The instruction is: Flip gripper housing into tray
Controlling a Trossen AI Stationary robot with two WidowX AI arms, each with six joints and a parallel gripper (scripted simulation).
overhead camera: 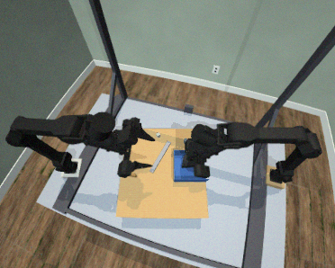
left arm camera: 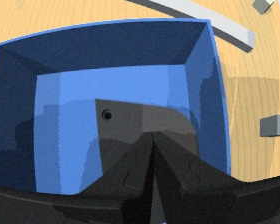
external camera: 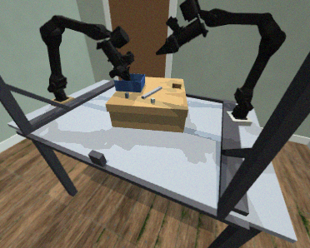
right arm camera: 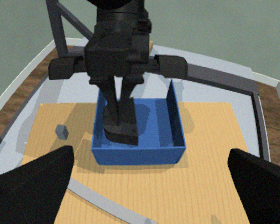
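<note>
Now: the gripper housing 4 cm below my left hand and 1 cm ahead of it. From my left hand the other things lie so: grey bar 13 cm to the right, 6 cm below, 2 cm behind; then tray 5 cm below, 3 cm to the right, 2 cm ahead.
</note>
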